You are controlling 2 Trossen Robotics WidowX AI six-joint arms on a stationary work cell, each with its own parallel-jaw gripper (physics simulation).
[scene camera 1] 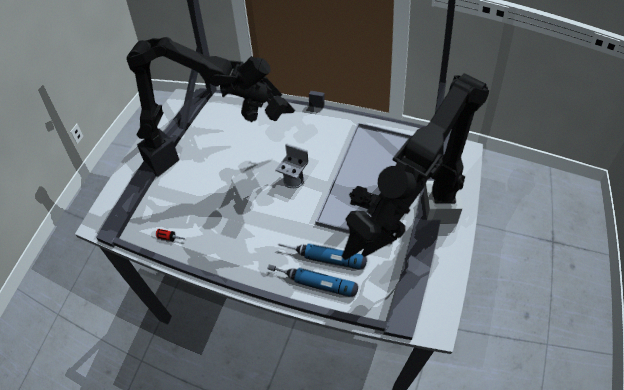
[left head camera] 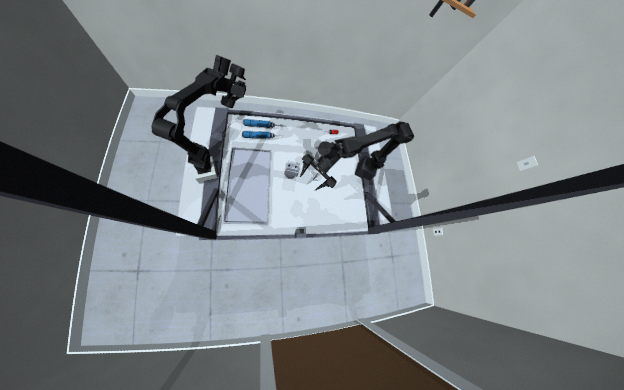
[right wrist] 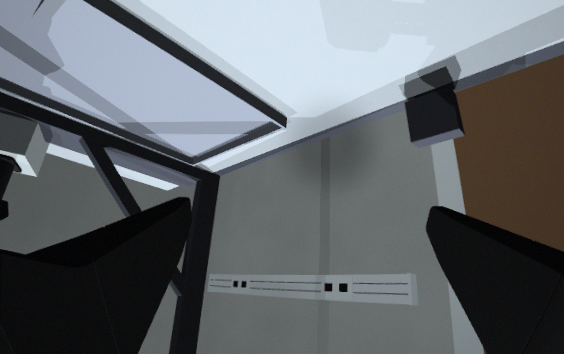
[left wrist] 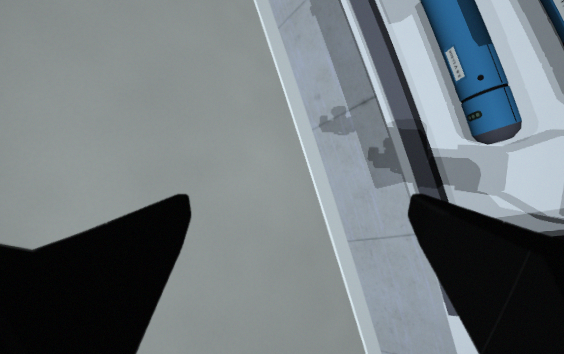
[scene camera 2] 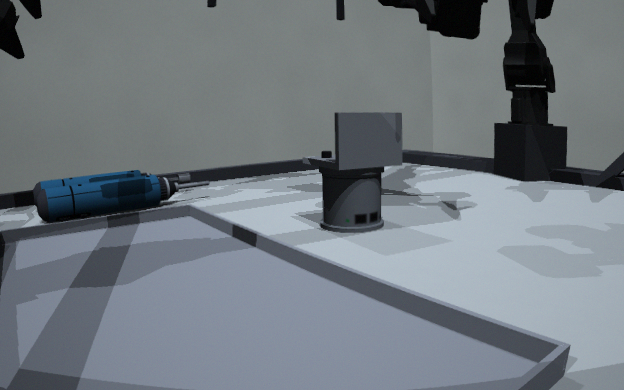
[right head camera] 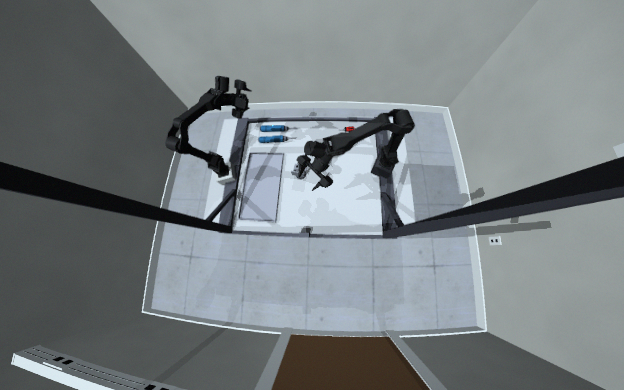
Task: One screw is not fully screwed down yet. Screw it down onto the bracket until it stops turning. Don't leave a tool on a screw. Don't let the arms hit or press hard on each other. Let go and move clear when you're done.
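Places are measured from the left arm's base along level axes (x right, y ahead, z up), in millimetres.
Where they show: left gripper, fingertip midpoint: (scene camera 1: pixel 353 257) (left wrist: pixel 300 205) (scene camera 2: pixel 30 37) (right head camera: pixel 250 99); right gripper, fingertip midpoint: (scene camera 1: pixel 287 103) (left head camera: pixel 307 183) (right wrist: pixel 311 213) (scene camera 2: pixel 483 23) (right head camera: pixel 305 183); left arm's base, link origin: (scene camera 1: pixel 444 194) (left head camera: pixel 203 167) (right head camera: pixel 223 171); right arm's base, link origin: (scene camera 1: pixel 154 142) (left head camera: pixel 370 165) (scene camera 2: pixel 530 124) (right head camera: pixel 386 162).
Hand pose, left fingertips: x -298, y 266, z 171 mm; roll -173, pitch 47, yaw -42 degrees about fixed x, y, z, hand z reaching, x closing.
Things, the pixels of their top centre, and the offset from my left fingertips. "pt": a spot on its surface instead.
- round dark base, top centre: (scene camera 2: pixel 351 160) (scene camera 1: pixel 292 165) dx +411, dy +168, dz -180 mm
- black screw head, surface spot: (scene camera 2: pixel 326 154) pt dx +390, dy +156, dz -174 mm
- red screwdriver, top centre: (scene camera 1: pixel 169 233) (left head camera: pixel 332 130) dx +192, dy +518, dz -214 mm
- shallow grey tray, top centre: (scene camera 2: pixel 151 275) (right wrist: pixel 88 80) (scene camera 1: pixel 374 175) (left head camera: pixel 248 183) (right head camera: pixel 261 184) dx +417, dy -71, dz -227 mm
- small dark box, top centre: (right wrist: pixel 436 139) (scene camera 1: pixel 316 93) dx +757, dy +109, dz -186 mm
The grey bracket (left head camera: pixel 292 166) (scene camera 1: pixel 295 162) (scene camera 2: pixel 368 140) sits on a round dark base (scene camera 2: pixel 351 200) (scene camera 1: pixel 293 180). Several dark round spots show on its faces; one black screw head (scene camera 2: pixel 326 154) stands above its flat plate. How deep each screw sits is too small to tell. Two blue electric screwdrivers lie side by side: one (scene camera 1: pixel 327 255) with a thin bit, one (scene camera 1: pixel 320 281) with a wider tip. My left gripper (scene camera 1: pixel 355 254) (left wrist: pixel 300 205) is open and empty, raised near their rear ends. My right gripper (left head camera: pixel 309 182) (right wrist: pixel 310 213) is open and empty, high beside the bracket, partly covering it in the right head view.
A red screwdriver (left head camera: pixel 334 132) (scene camera 1: pixel 165 234) lies near the table edge on the right arm's side. A shallow grey tray (left head camera: pixel 270 185) (scene camera 2: pixel 400 295) lies on the left arm's side of the bracket. A small dark box (scene camera 1: pixel 316 100) (right wrist: pixel 434 117) is on the far table edge. The two arms are apart.
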